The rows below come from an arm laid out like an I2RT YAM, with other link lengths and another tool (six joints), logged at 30 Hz.
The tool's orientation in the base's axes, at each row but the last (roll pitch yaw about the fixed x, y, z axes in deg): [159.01 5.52 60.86]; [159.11 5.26 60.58]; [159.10 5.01 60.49]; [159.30 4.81 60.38]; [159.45 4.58 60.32]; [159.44 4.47 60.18]
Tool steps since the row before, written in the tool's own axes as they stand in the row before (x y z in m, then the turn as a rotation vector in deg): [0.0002 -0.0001 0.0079 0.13 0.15 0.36]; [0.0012 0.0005 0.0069 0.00 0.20 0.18]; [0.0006 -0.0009 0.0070 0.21 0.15 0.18]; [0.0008 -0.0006 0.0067 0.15 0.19 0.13]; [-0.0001 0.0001 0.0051 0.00 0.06 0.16]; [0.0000 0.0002 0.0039 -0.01 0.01 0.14]
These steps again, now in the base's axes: [0.0021 -0.0018 -0.0074 0.28 -0.04 -0.29]; [0.0029 -0.0009 -0.0064 0.21 -0.13 -0.10]; [0.0014 -0.0008 -0.0069 0.28 0.07 -0.13]; [0.0017 -0.0007 -0.0065 0.27 0.02 -0.07]; [0.0014 -0.0013 -0.0047 0.09 -0.06 -0.13]; [0.0012 -0.0010 -0.0036 0.04 -0.05 -0.13]
